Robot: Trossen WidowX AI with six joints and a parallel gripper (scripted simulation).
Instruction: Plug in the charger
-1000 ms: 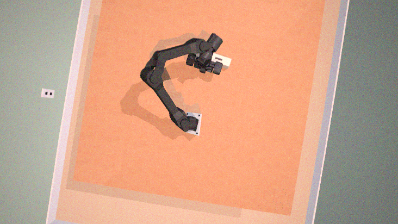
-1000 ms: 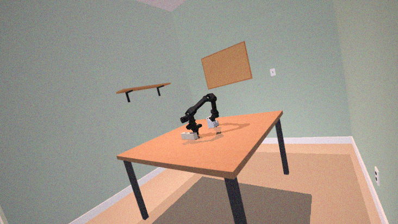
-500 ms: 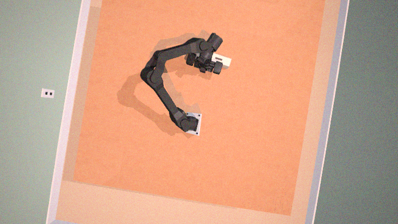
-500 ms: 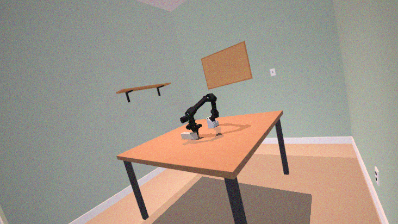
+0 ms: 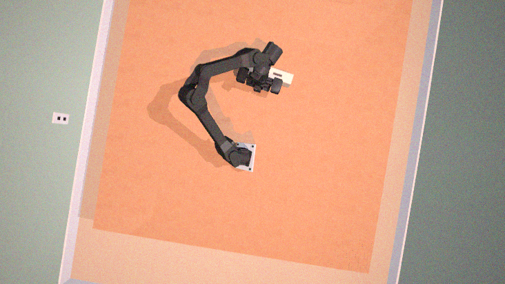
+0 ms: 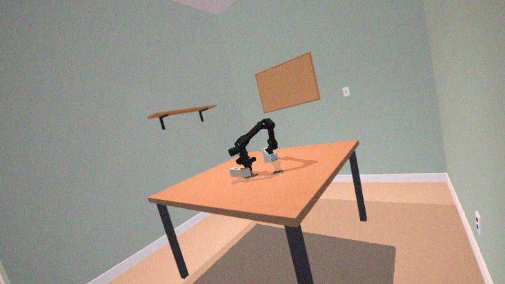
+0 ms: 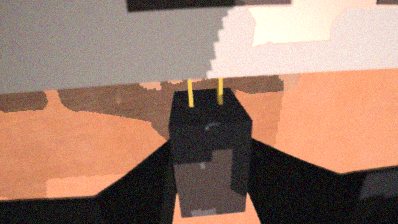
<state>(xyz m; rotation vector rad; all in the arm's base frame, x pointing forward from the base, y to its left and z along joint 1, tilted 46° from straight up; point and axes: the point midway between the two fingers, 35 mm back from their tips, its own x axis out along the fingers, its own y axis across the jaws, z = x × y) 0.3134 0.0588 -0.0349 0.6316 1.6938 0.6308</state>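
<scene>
Now: the black two-prong charger 20 mm ahead of my gripper tip and 10 mm above it.
</scene>
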